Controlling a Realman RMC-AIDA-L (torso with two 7-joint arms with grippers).
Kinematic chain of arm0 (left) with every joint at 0, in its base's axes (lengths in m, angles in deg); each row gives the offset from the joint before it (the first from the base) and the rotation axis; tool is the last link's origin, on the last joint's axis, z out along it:
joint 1: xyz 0 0 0.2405 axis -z
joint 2: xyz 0 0 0 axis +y
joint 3: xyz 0 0 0.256 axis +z
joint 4: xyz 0 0 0 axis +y
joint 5: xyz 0 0 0.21 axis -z
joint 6: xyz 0 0 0 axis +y
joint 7: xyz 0 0 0.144 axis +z
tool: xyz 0 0 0
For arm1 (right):
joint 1: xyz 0 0 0.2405 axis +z
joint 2: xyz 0 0 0 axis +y
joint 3: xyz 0 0 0.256 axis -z
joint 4: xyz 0 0 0 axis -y
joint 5: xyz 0 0 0.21 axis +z
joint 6: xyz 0 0 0 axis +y
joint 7: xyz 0 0 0.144 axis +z
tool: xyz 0 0 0
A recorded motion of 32 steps. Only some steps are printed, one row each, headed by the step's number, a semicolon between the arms.
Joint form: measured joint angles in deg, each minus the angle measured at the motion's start. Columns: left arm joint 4, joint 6, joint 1, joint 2, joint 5, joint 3, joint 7; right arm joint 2, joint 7, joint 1, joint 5, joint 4, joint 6, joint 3.
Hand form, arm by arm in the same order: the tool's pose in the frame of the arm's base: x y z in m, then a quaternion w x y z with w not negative. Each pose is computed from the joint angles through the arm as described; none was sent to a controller.
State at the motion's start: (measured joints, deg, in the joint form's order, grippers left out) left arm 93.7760 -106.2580 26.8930 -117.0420 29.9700 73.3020 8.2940; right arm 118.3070 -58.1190 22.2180 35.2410 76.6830 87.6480 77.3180
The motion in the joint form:
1: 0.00 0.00 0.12 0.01 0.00 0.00 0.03; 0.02 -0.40 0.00 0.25 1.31 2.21 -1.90
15: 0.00 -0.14 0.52 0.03 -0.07 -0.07 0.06; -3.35 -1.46 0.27 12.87 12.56 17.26 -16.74
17: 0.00 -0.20 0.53 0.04 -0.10 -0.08 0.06; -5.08 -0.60 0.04 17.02 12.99 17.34 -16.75
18: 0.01 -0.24 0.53 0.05 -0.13 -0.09 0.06; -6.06 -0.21 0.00 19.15 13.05 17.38 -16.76
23: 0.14 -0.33 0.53 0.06 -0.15 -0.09 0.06; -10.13 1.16 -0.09 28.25 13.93 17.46 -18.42
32: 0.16 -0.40 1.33 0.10 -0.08 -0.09 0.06; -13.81 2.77 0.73 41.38 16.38 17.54 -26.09
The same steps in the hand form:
1: -0.1968 0.3131 0.0614 0.21645 -0.79546 -0.54160 0.16450; 0.2479 0.3136 0.0128 0.11944 -0.94766 0.23833 -0.17570
15: -0.1950 0.3143 0.0617 0.21698 -0.79684 -0.53930 0.16470; 0.2152 0.3060 0.0870 0.12766 -0.96230 0.22935 -0.07130
17: -0.1951 0.3142 0.0619 0.21695 -0.79666 -0.53942 0.16518; 0.2096 0.3063 0.0953 0.12733 -0.96520 0.22257 -0.05145
18: -0.1952 0.3142 0.0620 0.21707 -0.79650 -0.53952 0.16552; 0.2068 0.3066 0.0999 0.12649 -0.96662 0.21885 -0.04187
23: -0.1949 0.3140 0.0623 0.21742 -0.79669 -0.53902 0.16574; 0.1933 0.3080 0.1256 0.13452 -0.97073 0.19890 0.00481
32: -0.1905 0.3166 0.0625 0.21813 -0.80056 -0.53339 0.16440; 0.1636 0.3083 0.1740 0.17211 -0.96740 0.15436 0.10335

